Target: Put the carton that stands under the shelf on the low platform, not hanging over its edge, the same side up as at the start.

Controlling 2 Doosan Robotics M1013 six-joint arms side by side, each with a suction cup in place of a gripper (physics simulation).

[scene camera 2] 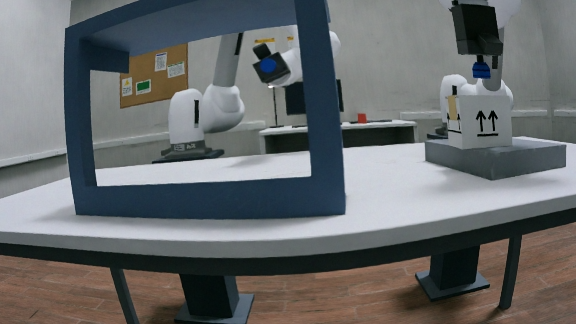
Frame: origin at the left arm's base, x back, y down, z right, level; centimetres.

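Seen in the pictures: left hand at its tool point: (481, 78); right hand at its tool point: (267, 65); right arm's base at its link origin: (188, 155).
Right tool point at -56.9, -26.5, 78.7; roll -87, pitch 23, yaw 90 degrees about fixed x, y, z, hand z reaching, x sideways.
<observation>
Offsets run from my right tool point to a thing's top centre, as dx, dy, dz. "spot": to the spot under its first point. Level surfaces: height alone.
The white carton @[-36.0, +11.3, -45.1] (486, 122) stands upright on the grey low platform @[-32.1, +21.7, -50.6] (532, 157) at the right, its two printed arrows pointing up and a tan tape strip at its left side. Its visible bottom edges lie within the platform top, near the platform's left front edge; its far side is hidden. My left gripper (481, 71), a blue suction cup pointing down, hangs above the carton with a gap between them and holds nothing. My right gripper (268, 65) faces the camera behind the shelf's opening, its blue cup bare. The blue shelf @[spot: -56.2, +23.8, +4.4] (210, 200) stands at the left of the table.
The white table @[dy +26.4] (400, 200) carries the shelf and the platform. The shelf's right post @[spot: -57.9, +15.4, -11.0] (325, 125) rises between the right gripper and the carton. Behind the table are a desk (350, 129) with a monitor and red cup, and a cork board (135, 95) on the wall.
</observation>
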